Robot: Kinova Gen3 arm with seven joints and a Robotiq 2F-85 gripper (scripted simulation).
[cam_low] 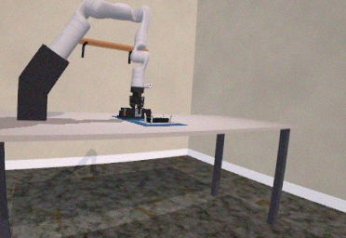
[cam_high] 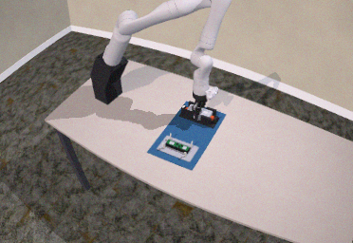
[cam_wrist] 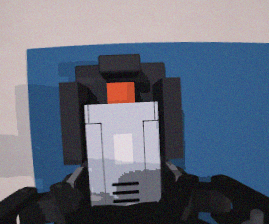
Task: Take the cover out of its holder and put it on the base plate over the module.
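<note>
Right now my hand is right at the light grey cover.
</note>
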